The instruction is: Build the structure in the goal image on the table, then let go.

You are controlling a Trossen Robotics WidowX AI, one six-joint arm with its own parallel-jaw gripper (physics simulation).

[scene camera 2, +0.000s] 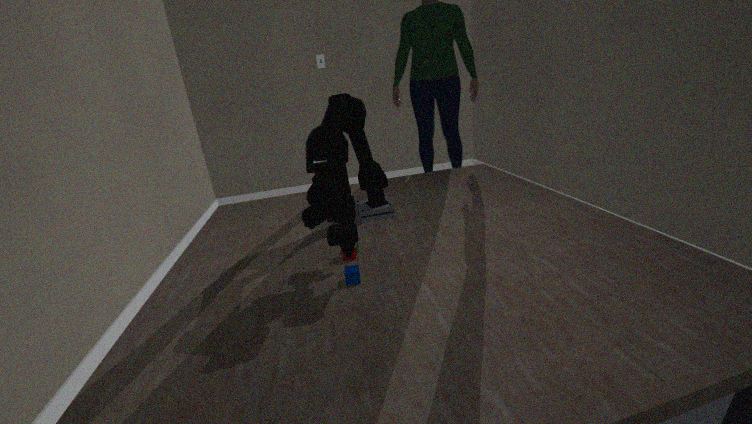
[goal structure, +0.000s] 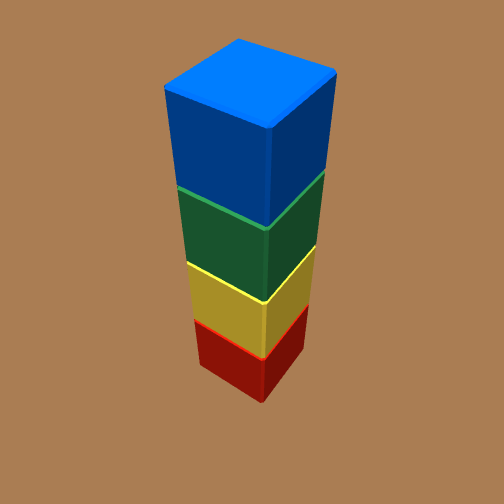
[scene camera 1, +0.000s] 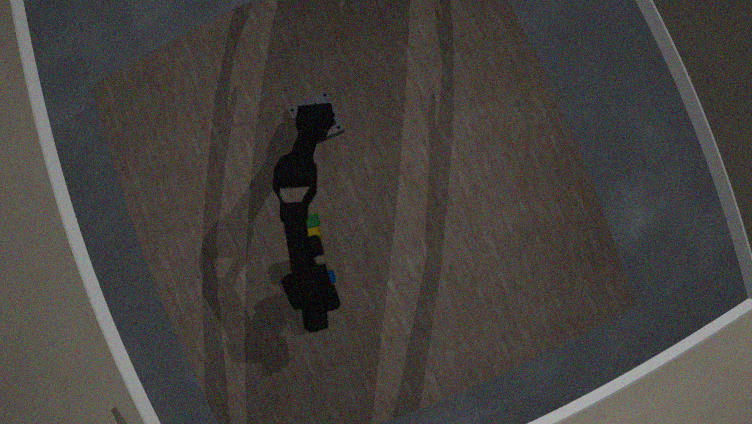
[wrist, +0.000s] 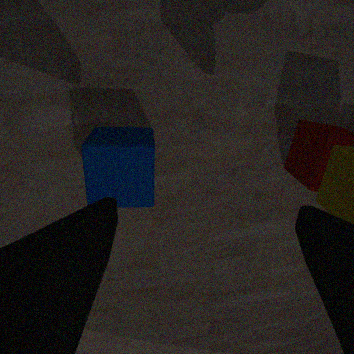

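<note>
A blue cube [scene camera 1: 331, 276] [scene camera 2: 352, 274] [wrist: 120, 175] sits on the table, partly behind the left fingertip in the wrist view. A red cube [scene camera 2: 349, 257] [wrist: 310, 150] shows at the wrist view's right, partly covered by a yellow cube [scene camera 1: 313, 231] [wrist: 340, 185]. A green cube [scene camera 1: 313, 220] is beside the yellow one in scene camera 1; whether any are stacked is unclear. The red cube is hidden in that view. My gripper [scene camera 1: 320, 259] [wrist: 208, 213] is open and empty, its fingertips apart between the blue cube and the red and yellow cubes.
The arm's grey base plate [scene camera 1: 324, 98] [scene camera 2: 376, 209] stands behind the cubes. The dark arm reaches over them and covers part of the group. A person [scene camera 2: 434, 47] in a green top stands by the back wall. Long shadows cross the wooden surface [scene camera 1: 500, 210] [scene camera 2: 579, 316].
</note>
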